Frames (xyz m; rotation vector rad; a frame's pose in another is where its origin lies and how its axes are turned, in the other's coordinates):
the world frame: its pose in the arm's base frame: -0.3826 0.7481 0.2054 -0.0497 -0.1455 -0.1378
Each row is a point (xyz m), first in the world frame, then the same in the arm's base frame.
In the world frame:
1: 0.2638 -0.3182 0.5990
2: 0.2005 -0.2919 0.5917
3: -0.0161 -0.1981 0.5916
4: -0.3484 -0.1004 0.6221
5: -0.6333 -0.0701 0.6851
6: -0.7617 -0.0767 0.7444
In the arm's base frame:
1: -0.2533 0.4337 0.8489
2: -0.3106 0.4677 0.8313
3: -0.5096 0.5894 0.7954
4: -0.8259 0.7321 0.7726
5: -1.1097 0.8038 0.7915
6: -1.2448 0.8179 0.8314

